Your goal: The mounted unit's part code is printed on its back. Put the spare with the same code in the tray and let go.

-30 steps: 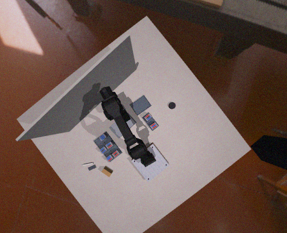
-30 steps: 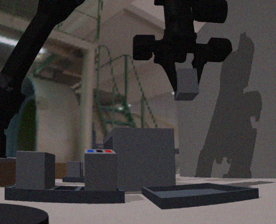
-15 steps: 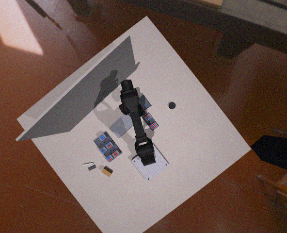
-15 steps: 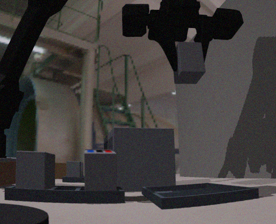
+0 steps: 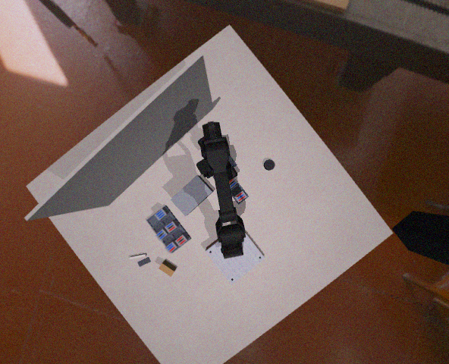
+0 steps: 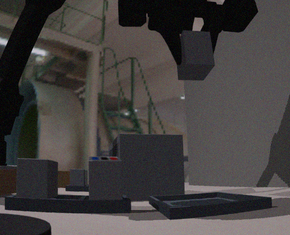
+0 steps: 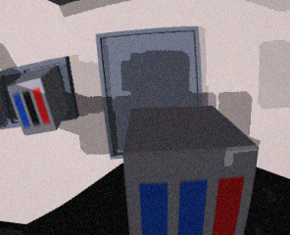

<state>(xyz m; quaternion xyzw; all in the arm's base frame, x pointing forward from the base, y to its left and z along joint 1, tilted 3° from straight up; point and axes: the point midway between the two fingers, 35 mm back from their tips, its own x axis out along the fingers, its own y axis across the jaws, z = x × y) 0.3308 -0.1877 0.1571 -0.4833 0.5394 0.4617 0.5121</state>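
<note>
The dark tray lies 16 cm below my gripper tip. The rest, counted from my gripper tip: grey wall panel (22 cm ahead, 20 cm to the left, 6 cm above); then grey mounted unit (4 cm behind, 20 cm to the left, 12 cm below).
</note>
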